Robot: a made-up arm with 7 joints. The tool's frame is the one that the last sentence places.
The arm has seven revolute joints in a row. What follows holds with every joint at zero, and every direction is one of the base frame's.
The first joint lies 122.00 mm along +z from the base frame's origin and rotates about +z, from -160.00 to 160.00 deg.
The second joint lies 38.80 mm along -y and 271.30 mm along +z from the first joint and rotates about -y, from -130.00 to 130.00 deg.
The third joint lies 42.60 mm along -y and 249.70 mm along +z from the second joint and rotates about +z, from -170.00 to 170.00 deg.
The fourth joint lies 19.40 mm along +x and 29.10 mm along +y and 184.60 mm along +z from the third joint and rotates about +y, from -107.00 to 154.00 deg.
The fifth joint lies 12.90 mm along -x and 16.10 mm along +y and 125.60 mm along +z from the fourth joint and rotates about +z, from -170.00 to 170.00 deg.
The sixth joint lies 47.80 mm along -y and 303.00 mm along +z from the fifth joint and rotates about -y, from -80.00 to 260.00 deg.
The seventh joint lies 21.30 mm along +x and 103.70 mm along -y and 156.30 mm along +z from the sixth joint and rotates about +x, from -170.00 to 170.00 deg.
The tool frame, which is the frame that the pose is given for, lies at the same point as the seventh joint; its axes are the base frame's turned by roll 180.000, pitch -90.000 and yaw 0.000 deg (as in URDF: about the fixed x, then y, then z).
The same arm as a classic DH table. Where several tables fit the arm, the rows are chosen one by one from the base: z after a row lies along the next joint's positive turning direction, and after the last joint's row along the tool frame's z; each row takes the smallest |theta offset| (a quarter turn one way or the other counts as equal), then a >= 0, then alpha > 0; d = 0 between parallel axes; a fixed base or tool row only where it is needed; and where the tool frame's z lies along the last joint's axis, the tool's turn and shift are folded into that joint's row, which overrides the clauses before.
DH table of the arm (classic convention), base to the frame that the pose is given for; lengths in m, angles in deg. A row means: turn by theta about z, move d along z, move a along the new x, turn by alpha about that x. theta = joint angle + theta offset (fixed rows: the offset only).
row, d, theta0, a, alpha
joint 1, 0.3933, 0, 0, 90
joint 2, 0.0814, 0, 0, -90
joint 3, 0.4343, 0, 0.0194, -90
joint 4, 0.0452, 0, -0.0129, 90
joint 5, 0.4286, 0, 0, 90
joint 6, 0.1515, 90, 0.1563, 90
joint 7, 0.0213, 0, 0, 0
Joint limits (deg, base to tool): -160..160 -130..130 -170..170 -107..154 -170..170 -80..260 -170..170

